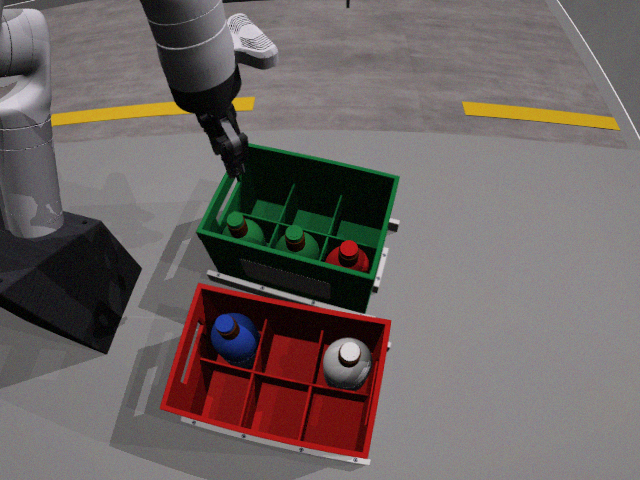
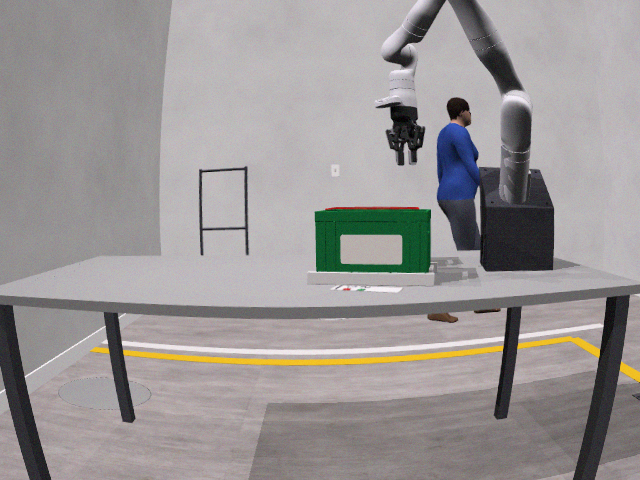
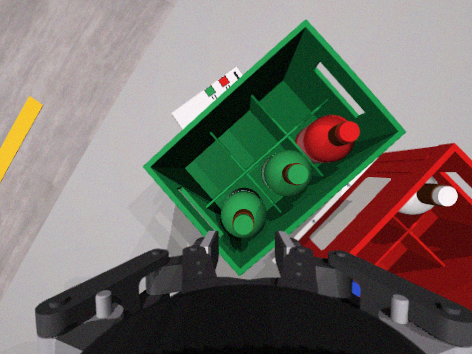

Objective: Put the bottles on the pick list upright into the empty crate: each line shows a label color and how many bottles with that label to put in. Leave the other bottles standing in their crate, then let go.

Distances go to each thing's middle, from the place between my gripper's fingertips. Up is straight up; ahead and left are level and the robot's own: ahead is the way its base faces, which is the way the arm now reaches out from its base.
I see the red bottle [image 1: 348, 255] 210 mm below my hand, 160 mm ahead of it and 40 mm to the right of it. Also, from my hand: pick list [image 3: 190, 110]: 290 mm below, 170 mm to the left, 110 mm ahead; then white bottle [image 3: 431, 194]: 210 mm below, 190 mm to the right, 180 mm ahead; then blue bottle [image 1: 234, 336]: 210 mm below, 170 mm to the right.
